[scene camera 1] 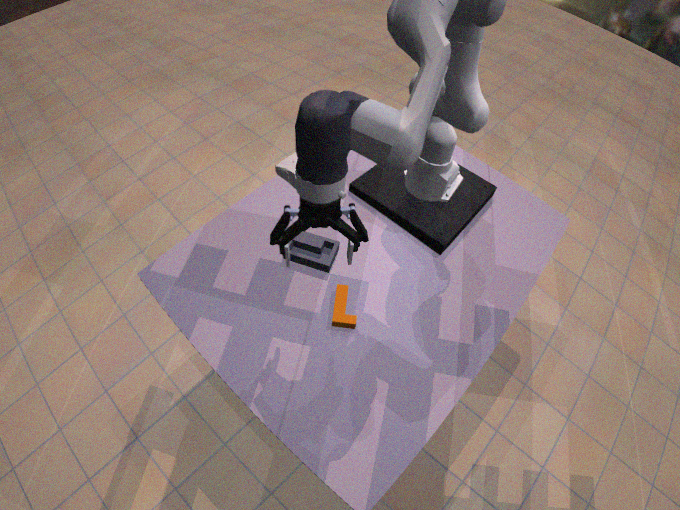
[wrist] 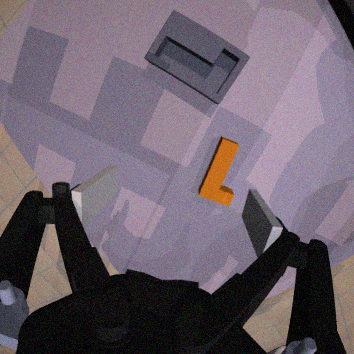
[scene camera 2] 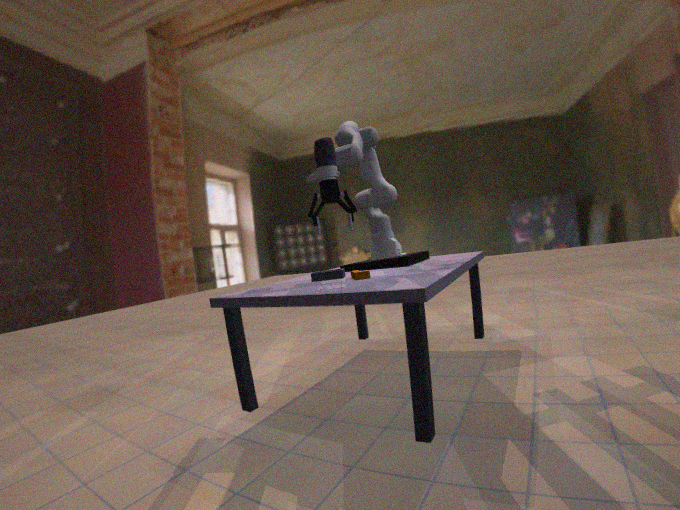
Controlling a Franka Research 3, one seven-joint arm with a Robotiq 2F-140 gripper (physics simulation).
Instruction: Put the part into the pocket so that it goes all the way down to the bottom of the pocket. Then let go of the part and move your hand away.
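The orange L-shaped part (scene camera 1: 341,308) (scene camera 2: 360,275) (wrist: 218,172) lies flat on the table, apart from the grey block. The grey block (scene camera 1: 307,260) (scene camera 2: 327,275) (wrist: 195,32) has an L-shaped pocket in its top, and the pocket holds no part. My gripper (scene camera 1: 318,256) (scene camera 2: 334,222) (wrist: 179,191) is wide open and empty, high above the table with its fingers pointing down. In the wrist view the part shows ahead of the space between the fingers, nearer the right finger, and the block shows farther ahead.
The black base plate (scene camera 1: 439,233) (scene camera 2: 411,259) carries the arm on the same table (scene camera 1: 351,472) (scene camera 2: 318,299), behind and to the right of the block in the first scene view. The tabletop has dark, patchy shadows. The table's edges show, with tiled floor (scene camera 1: 82,329) around them.
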